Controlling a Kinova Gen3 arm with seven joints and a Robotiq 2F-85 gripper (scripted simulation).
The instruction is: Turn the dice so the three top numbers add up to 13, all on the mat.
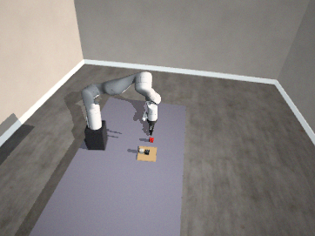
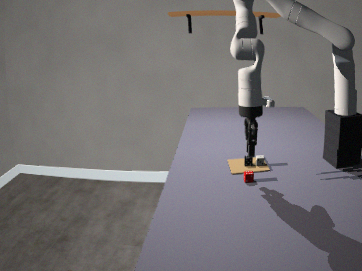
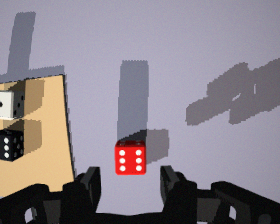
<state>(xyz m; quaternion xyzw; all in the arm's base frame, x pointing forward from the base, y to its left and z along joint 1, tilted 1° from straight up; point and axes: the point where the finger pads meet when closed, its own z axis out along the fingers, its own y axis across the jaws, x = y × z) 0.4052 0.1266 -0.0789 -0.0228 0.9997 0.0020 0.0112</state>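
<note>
Right now the red die is 9 cm below my hand. Also, from my hand: black die: 14 cm to the right, 9 cm below; tan mat: 14 cm to the right, 11 cm below; white die: 5 cm behind, 14 cm to the right, 9 cm below.
</note>
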